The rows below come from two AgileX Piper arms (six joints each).
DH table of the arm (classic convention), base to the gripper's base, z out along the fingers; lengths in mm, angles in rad. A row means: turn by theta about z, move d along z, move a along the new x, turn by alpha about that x. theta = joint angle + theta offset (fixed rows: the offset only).
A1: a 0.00  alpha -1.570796  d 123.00  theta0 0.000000
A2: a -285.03  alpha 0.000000  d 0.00  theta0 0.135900
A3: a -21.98  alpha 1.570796  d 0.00  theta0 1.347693
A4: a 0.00  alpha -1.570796  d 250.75  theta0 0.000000
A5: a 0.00  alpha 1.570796  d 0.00  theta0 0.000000
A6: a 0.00  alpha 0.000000  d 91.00  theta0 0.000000
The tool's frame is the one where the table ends.
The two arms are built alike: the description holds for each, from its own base.
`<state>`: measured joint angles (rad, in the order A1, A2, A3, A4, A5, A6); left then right.
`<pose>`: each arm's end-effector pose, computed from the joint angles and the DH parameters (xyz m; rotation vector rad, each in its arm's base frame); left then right.
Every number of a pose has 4 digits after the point. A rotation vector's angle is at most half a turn.
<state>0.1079 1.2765 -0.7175 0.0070 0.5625 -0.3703 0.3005 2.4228 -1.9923 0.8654 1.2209 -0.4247</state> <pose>0.2335 0.0256 0.2319 -0.6114 2.5350 -0.0868 0.4509 0.2079 0.1535 -0.5831 2.7770 1.2149</pose>
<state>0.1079 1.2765 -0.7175 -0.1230 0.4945 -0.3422 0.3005 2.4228 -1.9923 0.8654 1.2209 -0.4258</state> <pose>0.2394 0.0206 0.2355 -0.6790 2.4524 -0.2091 0.4509 0.2079 0.1535 -0.5845 2.7763 1.2147</pose>
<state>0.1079 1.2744 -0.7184 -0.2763 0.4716 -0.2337 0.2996 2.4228 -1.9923 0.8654 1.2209 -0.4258</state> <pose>0.2422 0.0149 0.2386 -0.6791 2.4190 -0.3095 0.4511 0.2075 0.1535 -0.5832 2.7762 1.2145</pose>
